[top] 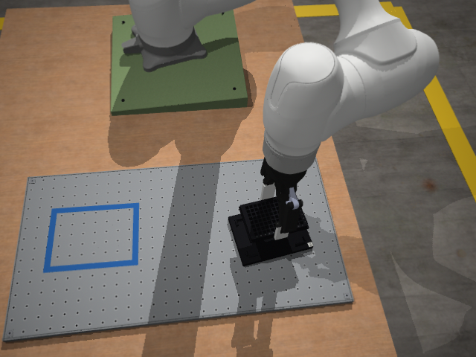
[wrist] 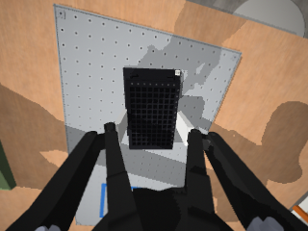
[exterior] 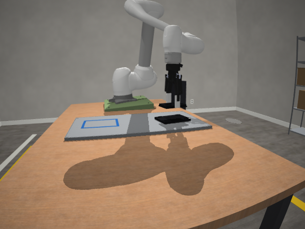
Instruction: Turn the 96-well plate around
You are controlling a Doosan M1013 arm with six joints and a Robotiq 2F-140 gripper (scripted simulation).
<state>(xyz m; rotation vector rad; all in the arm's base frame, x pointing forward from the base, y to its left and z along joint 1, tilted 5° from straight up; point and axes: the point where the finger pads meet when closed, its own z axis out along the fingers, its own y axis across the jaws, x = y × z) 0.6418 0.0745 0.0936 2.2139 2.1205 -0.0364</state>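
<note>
My hand is 100 mm above the black plate nest N1. Round my hand: white A1 mark: 60 mm ahead, 70 mm to the left, 90 mm below; then black 96-well plate: 20 mm below.
</note>
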